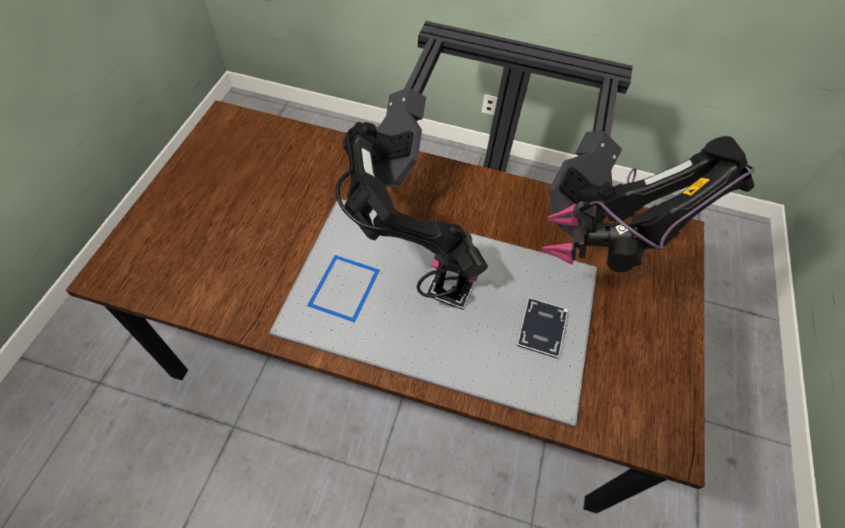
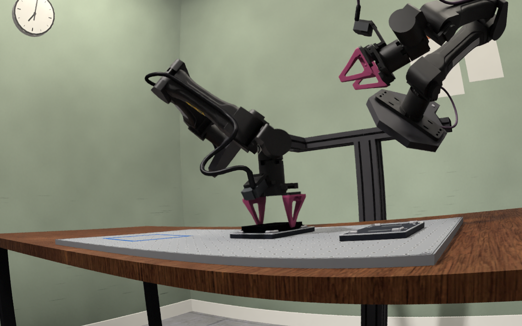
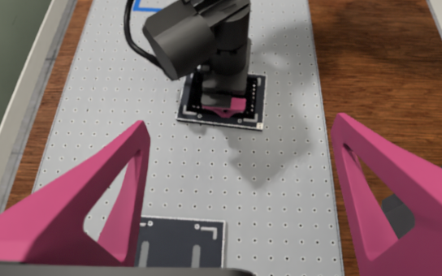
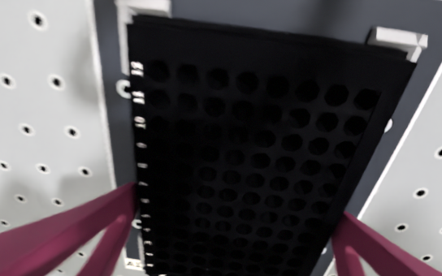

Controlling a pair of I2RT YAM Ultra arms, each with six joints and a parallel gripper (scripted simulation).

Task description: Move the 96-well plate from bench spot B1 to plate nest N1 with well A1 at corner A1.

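Right now the black 96-well plate is 10 mm below my right hand and 10 mm ahead of it. Round my right hand: dark nest (290 mm to the left, 90 mm ahead, 20 mm below); A1 label (340 mm to the left, 10 mm below, 10 mm ahead).
The black 96-well plate lies 1 cm ahead of my left hand, 21 cm to the right of it and 30 cm below it. Also, from my left hand: dark nest 9 cm ahead, 7 cm to the left, 32 cm below; then A1 label 1 cm ahead, 13 cm to the left, 31 cm below.
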